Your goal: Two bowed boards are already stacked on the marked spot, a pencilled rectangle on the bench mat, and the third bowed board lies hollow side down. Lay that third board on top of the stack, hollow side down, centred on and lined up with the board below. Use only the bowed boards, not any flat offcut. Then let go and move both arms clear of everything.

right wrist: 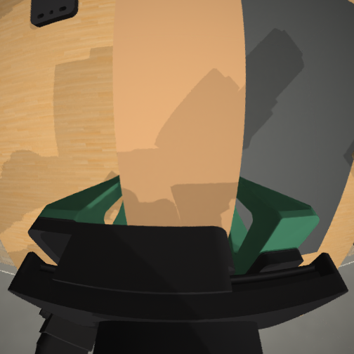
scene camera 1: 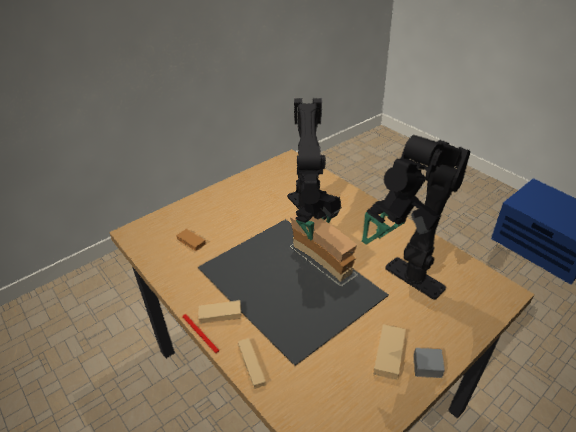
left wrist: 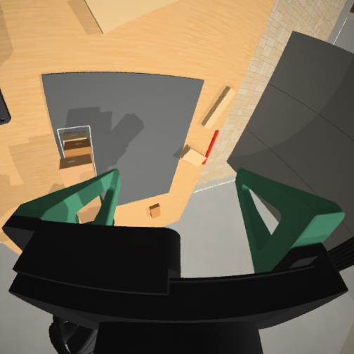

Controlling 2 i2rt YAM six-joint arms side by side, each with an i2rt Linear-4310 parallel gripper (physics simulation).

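Seen in the pictures: left gripper, fingertip midpoint: [scene camera 1: 371,239]; right gripper, fingertip midpoint: [scene camera 1: 318,235]; left arm's base, link origin: [scene camera 1: 414,278].
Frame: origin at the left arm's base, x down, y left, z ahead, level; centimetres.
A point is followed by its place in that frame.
Observation:
The third bowed board [scene camera 1: 337,241] @(z 16.6, x -13.9, y -20.0 cm) [left wrist: 76,173] [right wrist: 175,100] lies hollow side down on the middle, darker board [scene camera 1: 346,264] @(z 17.9, x -8.6, y -14.7 cm) [left wrist: 77,148]. The lowest, paler board [scene camera 1: 345,276] @(z 16.8, x -1.9, y -15.5 cm) [left wrist: 75,136] lies within the pencilled rectangle [scene camera 1: 316,265] @(z 18.5, x -1.9, y -25.5 cm) [left wrist: 75,128]. My right gripper [scene camera 1: 320,228] @(z 15.5, x -10.1, y -29.2 cm) [right wrist: 177,174] is shut across the top board near its far end, one finger at each long side. The top board's far end is hidden by the gripper body in the right wrist view. My left gripper [scene camera 1: 381,235] @(z 25.5, x -31.6, y -1.8 cm) [left wrist: 177,174] is open and empty, raised to the right of the stack.
The dark mat [scene camera 1: 280,300] @(z 37.8, x -0.6, y -23.6 cm) [left wrist: 160,115] [right wrist: 310,125] lies under the stack. Pale offcuts [scene camera 1: 220,311] @(z 54.7, x -2.7, y -31.4 cm) [scene camera 1: 251,362] @(z 59.2, x -1.9, y -11.8 cm) [scene camera 1: 390,351] @(z 30.2, x -2.8, y 12.5 cm), a grey block [scene camera 1: 429,362] @(z 26.2, x -3.6, y 22.5 cm), a red pencil [scene camera 1: 200,333] @(z 63.1, x -0.6, y -30.3 cm) [left wrist: 211,146] and a small brown block [scene camera 1: 191,239] @(z 42.1, x -1.9, y -65.4 cm) [left wrist: 155,210] lie around it.

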